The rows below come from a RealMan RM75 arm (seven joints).
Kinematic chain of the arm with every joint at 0, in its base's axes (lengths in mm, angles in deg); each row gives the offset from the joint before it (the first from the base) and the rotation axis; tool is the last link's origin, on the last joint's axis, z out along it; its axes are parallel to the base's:
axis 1: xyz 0 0 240.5 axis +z
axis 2: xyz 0 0 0 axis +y
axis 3: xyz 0 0 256 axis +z
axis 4: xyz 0 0 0 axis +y
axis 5: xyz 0 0 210 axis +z
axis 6: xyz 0 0 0 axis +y
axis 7: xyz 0 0 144 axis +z
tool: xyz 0 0 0
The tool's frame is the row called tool.
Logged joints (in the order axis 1, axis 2, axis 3, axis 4, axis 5, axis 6, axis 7), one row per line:
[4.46 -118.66 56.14 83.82 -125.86 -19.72 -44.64]
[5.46 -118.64 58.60 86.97 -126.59 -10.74 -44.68]
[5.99 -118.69 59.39 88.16 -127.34 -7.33 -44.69]
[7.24 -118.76 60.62 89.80 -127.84 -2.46 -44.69]
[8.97 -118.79 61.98 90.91 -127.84 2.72 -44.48]
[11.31 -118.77 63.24 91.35 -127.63 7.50 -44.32]
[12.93 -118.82 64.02 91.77 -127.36 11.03 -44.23]
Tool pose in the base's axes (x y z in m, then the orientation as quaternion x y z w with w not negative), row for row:
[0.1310 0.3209 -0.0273 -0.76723 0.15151 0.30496 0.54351]
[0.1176 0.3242 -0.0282 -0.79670 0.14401 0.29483 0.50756]
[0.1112 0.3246 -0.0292 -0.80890 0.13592 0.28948 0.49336]
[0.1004 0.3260 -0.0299 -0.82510 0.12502 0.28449 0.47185]
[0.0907 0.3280 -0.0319 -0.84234 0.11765 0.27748 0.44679]
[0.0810 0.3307 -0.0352 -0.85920 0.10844 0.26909 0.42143]
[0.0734 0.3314 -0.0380 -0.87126 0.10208 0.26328 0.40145]
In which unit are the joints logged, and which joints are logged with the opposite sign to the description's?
The joints are logged in degrees. Opposite sign: axis 2.
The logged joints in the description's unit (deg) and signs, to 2 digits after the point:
[4.46 118.66 56.14 83.82 -125.86 -19.72 -44.64]
[5.46 118.64 58.60 86.97 -126.59 -10.74 -44.68]
[5.99 118.69 59.39 88.16 -127.34 -7.33 -44.69]
[7.24 118.76 60.62 89.80 -127.84 -2.46 -44.69]
[8.97 118.79 61.98 90.91 -127.84 2.72 -44.48]
[11.31 118.77 63.24 91.35 -127.63 7.50 -44.32]
[12.93 118.82 64.02 91.77 -127.36 11.03 -44.23]

